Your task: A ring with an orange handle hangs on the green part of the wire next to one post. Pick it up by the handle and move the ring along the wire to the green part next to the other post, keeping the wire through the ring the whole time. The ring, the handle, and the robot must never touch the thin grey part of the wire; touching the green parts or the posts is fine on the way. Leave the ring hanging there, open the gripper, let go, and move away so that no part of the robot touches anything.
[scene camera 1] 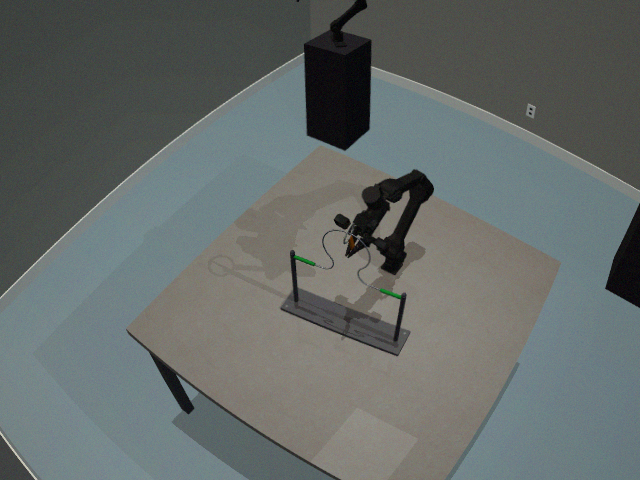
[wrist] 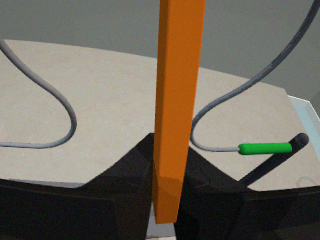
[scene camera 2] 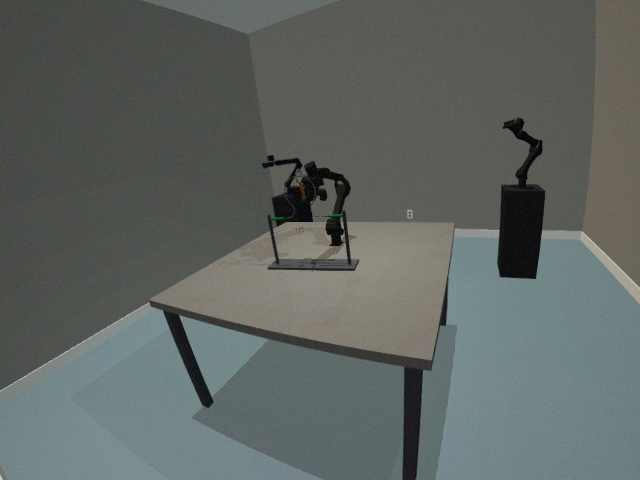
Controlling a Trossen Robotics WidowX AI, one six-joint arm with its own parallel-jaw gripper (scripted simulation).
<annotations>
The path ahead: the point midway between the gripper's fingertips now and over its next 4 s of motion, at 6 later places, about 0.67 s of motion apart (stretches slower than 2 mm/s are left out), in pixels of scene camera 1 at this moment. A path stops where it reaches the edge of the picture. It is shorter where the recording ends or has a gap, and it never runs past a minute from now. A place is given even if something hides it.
My gripper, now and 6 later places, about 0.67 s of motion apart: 346, 256; 341, 253; 337, 250; 334, 246; 332, 242; 331, 238; 331, 234
</annotations>
